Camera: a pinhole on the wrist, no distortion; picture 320 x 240 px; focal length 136.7 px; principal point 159.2 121.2 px. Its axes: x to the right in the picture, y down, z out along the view. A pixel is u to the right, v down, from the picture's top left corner.
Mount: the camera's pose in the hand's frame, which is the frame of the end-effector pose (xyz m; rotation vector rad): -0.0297 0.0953 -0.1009 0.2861 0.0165 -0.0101
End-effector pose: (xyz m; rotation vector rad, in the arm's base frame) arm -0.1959 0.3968 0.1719 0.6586 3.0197 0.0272
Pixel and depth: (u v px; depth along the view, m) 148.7 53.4 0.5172
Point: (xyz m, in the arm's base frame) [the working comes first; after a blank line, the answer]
In the camera's frame: -0.0397 -0.2565 0.5172

-0.2429 0.1023 -0.1565
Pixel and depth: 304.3 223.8 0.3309
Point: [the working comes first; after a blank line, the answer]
In the camera's frame: 0.3512 0.2484 0.3309

-0.3814 0.7517 -0.1165
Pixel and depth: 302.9 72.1 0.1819
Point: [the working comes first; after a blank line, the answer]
In the camera's frame: 0.1912 -0.0653 0.1819

-0.3499 0.4468 0.1122
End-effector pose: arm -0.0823 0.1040 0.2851 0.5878 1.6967 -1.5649
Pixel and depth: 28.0 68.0 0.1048
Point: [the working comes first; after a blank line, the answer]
In the camera's frame: -0.1006 -0.0408 0.1048

0.0164 0.1373 0.3670
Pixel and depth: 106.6 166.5 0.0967
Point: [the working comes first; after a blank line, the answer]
In the camera's frame: -0.0372 0.0320 0.0967

0.0332 0.1271 0.2721
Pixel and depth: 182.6 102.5 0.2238
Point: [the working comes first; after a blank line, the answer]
In the camera's frame: 0.0383 -0.0306 0.2238

-0.0656 0.0006 0.2767
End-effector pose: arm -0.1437 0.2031 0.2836 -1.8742 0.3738 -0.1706
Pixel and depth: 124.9 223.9 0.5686
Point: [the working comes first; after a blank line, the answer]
In the camera's frame: -0.1427 0.4272 0.5686

-0.1819 0.6646 -0.2188
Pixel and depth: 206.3 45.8 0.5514
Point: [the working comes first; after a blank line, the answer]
In the camera's frame: 0.1900 -0.3041 0.5514

0.1731 0.5531 0.4936
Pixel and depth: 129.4 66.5 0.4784
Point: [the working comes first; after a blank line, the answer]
In the camera's frame: -0.1043 -0.1914 0.4784

-0.1352 0.5852 0.4008
